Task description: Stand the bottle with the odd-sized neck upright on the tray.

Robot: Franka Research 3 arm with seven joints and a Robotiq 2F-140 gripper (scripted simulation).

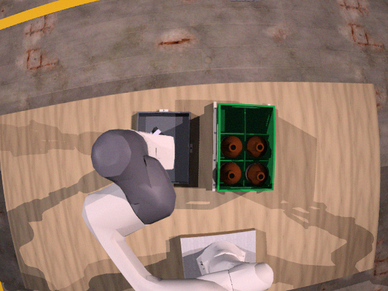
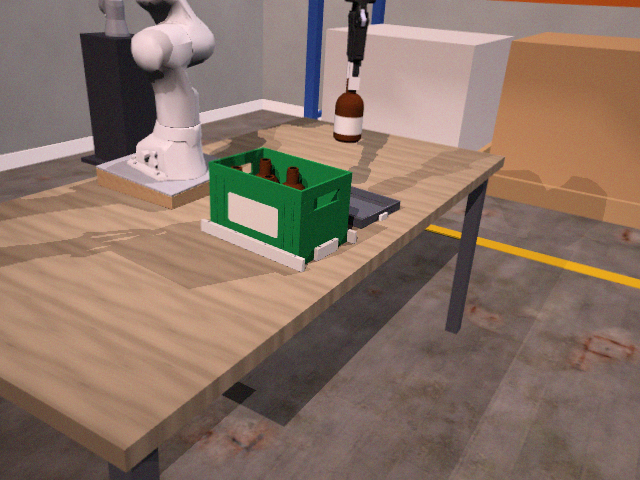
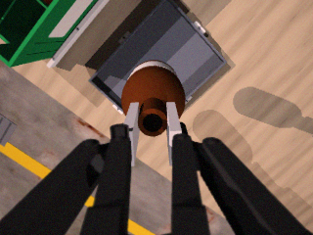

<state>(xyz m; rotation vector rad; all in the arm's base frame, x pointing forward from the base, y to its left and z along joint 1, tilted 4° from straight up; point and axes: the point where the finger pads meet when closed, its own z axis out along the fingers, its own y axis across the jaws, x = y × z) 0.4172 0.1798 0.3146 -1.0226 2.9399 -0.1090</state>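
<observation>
Now: the brown bottle 90 mm below my hand. The rest, counted from my hand: dark grey tray (340 mm below); green crate (280 mm to the right, 270 mm below, 30 mm behind).
</observation>
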